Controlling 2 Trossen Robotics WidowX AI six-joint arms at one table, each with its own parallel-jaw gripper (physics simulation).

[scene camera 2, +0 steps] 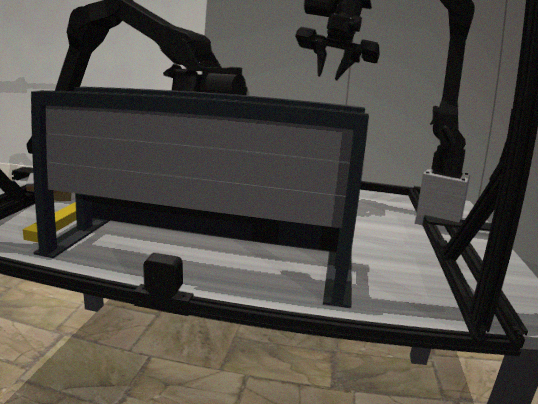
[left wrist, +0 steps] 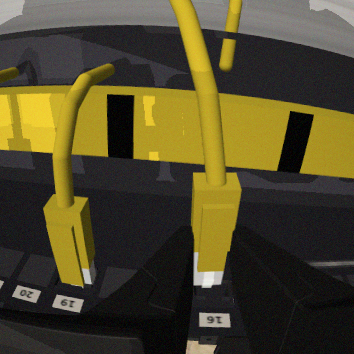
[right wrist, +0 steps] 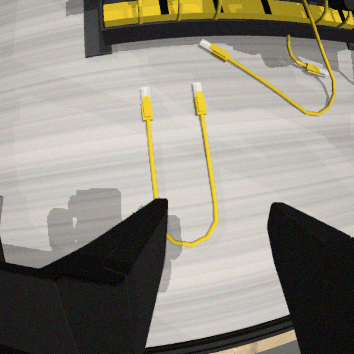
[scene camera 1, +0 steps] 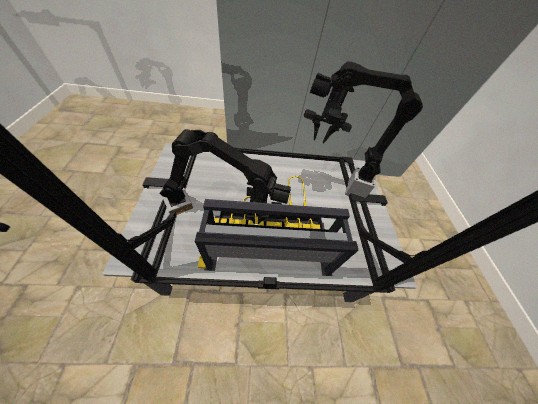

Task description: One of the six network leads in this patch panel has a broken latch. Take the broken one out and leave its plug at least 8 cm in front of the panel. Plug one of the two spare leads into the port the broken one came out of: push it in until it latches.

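Note:
The patch panel's dark frame stands across the table. My left gripper is shut on a yellow plug, upright at the port labelled 16. Some of its clear tip shows; how deep it sits I cannot tell. Another plug sits at label 19. In scene camera 1 the panel hides the left fingertips. My right gripper is open and empty, high above the table. In the right wrist view a U-shaped spare lead lies below it. A loose plug and another plug lie before the panel.
A yellow band with black slots runs behind the ports, with lead cables around it. A lead's cable loops from the loose plug up toward the panel. A yellow bar lies by the panel's left leg. Black frame posts rise at the table's sides.

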